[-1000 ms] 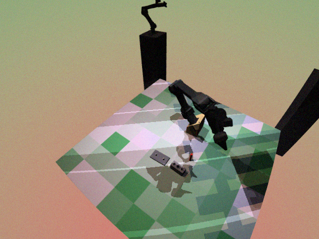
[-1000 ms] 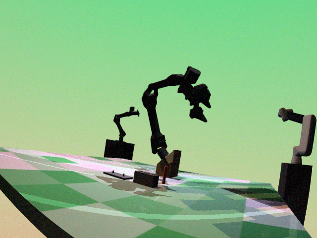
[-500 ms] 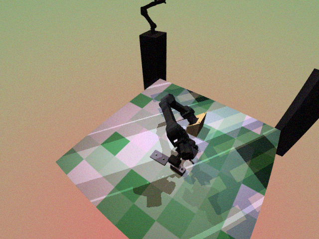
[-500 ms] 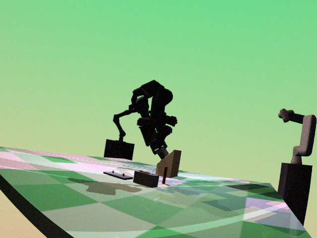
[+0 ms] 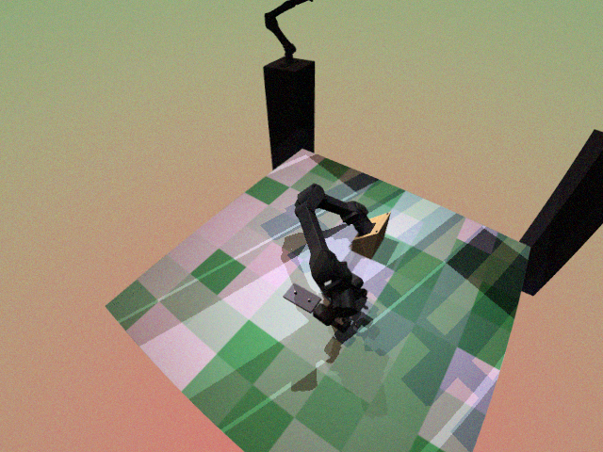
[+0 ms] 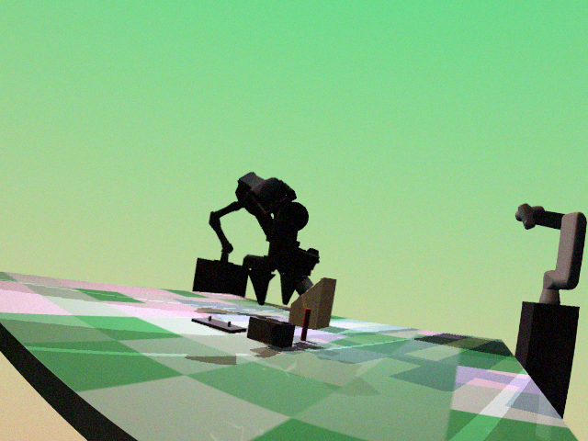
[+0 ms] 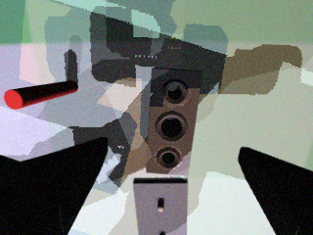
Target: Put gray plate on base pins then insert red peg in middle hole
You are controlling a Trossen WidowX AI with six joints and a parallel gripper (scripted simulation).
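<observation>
My gripper tip is now 50 mm above the gray plate. Round my gripper tip: red peg: 110 mm behind, 40 mm to the left, 40 mm below.
</observation>
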